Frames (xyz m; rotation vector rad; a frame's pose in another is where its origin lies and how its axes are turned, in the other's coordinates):
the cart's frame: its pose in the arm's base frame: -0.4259 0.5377 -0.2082 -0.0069 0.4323 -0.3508
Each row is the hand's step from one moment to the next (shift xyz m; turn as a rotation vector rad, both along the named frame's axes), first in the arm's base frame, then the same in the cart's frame.
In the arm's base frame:
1: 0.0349 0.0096 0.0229 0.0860 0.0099 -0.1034
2: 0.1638 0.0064 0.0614 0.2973 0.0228 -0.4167
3: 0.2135 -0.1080 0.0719 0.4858 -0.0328 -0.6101
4: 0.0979 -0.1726 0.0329 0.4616 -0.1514 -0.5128
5: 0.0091 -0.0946 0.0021 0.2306 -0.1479 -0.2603
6: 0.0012 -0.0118 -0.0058 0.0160 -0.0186 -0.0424
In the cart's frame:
1: 0.0171 0.0188 0.0345 0.1120 0.0461 -0.0593
2: 0.1118 0.0554 0.1228 0.4153 0.1535 -0.2579
3: 0.1880 -0.0365 0.1605 0.6730 0.1793 -0.3524
4: 0.1274 -0.1324 0.0818 0.6523 0.0519 -0.2660
5: 0.0385 -0.0861 0.0120 0.3517 -0.0416 -0.1317
6: 0.0073 -0.0102 -0.0040 0.0372 -0.0088 -0.0307

